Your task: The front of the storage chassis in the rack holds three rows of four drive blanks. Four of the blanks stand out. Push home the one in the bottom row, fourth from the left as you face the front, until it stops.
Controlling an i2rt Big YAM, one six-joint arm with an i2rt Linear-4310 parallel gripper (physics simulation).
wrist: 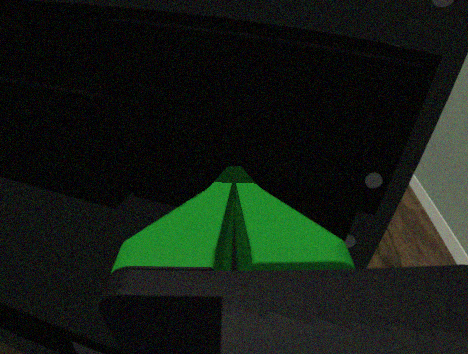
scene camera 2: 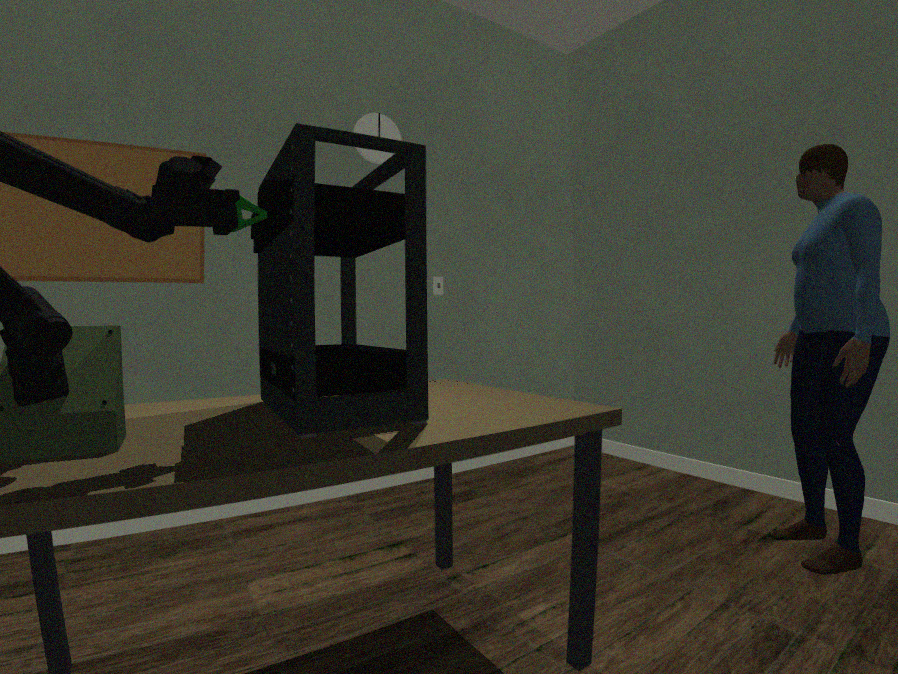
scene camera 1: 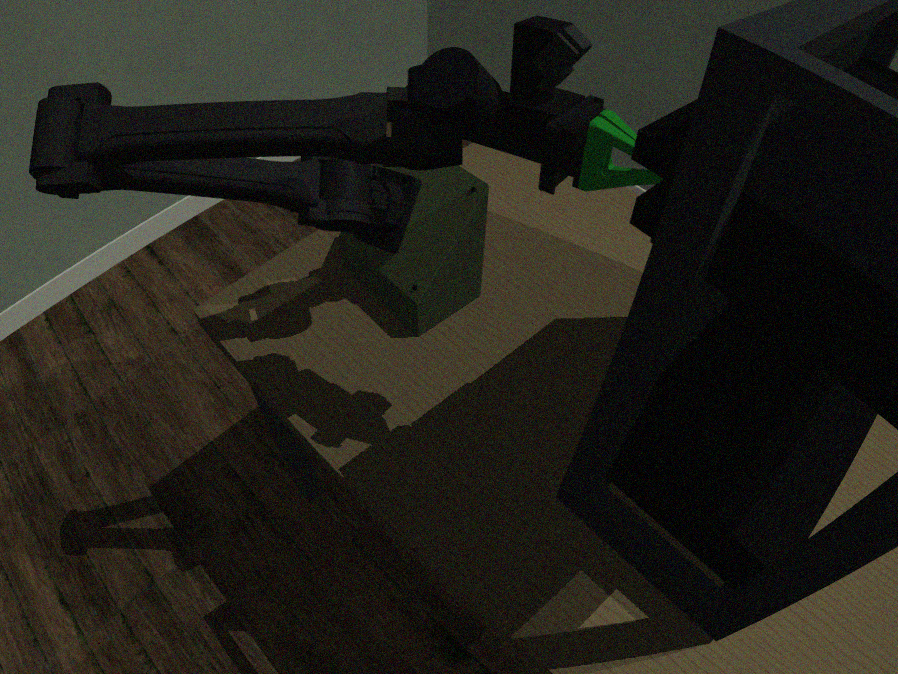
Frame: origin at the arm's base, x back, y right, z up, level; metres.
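Where they show: gripper, fingertip midpoint: (wrist: pixel 234 178) (scene camera 2: pixel 266 215); arm's base, origin of the base link: (scene camera 2: pixel 40 374) (scene camera 1: pixel 389 209).
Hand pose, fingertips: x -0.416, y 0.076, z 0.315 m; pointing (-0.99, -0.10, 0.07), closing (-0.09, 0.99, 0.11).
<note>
Each offset is from my fingertips to the top centre of the thing. "*": to the spot under its first point. Level surfaces: height alone.
The black rack (scene camera 1: pixel 594 435) (scene camera 2: pixel 414 290) stands on the table, with the dark storage chassis (scene camera 2: pixel 359 221) in its upper part. Dark blocks @[* dz +0.059, dx +0.004, dy +0.043 m] (scene camera 1: pixel 663 134) stand out from the chassis front in the scene camera 1 view; which blanks they are cannot be told. My gripper (scene camera 1: pixel 660 178) (scene camera 2: pixel 265 214) (wrist: pixel 234 178) is shut and empty, its green fingertips together at the chassis front, near the lower part of these blocks. In the wrist view the chassis front is almost black, so rows and single blanks cannot be made out, and whether the tips touch the bottom-row fourth blank cannot be told.
The rack's side post @[* dz +0.034, dx -0.027, dy +0.087 m] (wrist: pixel 425 115) with round light spots is right of the fingers in the wrist view. A green block (scene camera 1: pixel 449 246) (scene camera 2: pixel 101 377) stands under the arm on the table @[dz -0.457 m] (scene camera 1: pixel 348 340) (scene camera 2: pixel 507 413). A person (scene camera 2: pixel 834 268) stands beyond the table at the right.
</note>
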